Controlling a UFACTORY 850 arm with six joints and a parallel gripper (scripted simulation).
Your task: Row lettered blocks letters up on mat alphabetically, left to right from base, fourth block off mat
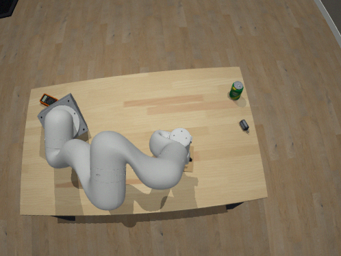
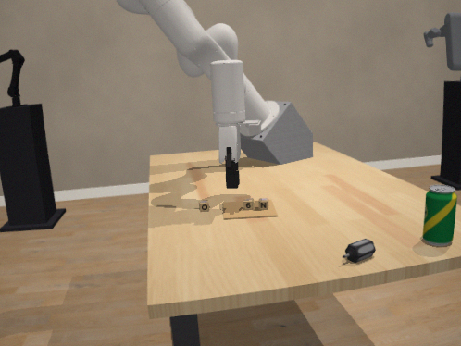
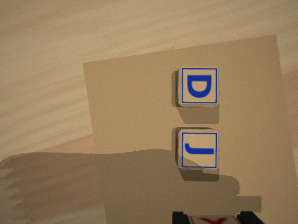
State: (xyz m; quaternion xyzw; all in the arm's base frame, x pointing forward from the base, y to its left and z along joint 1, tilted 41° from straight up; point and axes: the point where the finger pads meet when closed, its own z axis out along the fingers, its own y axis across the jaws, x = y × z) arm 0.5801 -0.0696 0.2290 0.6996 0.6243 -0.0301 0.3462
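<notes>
Now: the tan mat 90 mm below my hand, 40 mm to the left of it and 10 mm ahead of it. The rest, counted from my hand: green can 400 mm to the left, 350 mm ahead, 20 mm below; orange meter 780 mm behind, 420 mm to the left, 70 mm below.
</notes>
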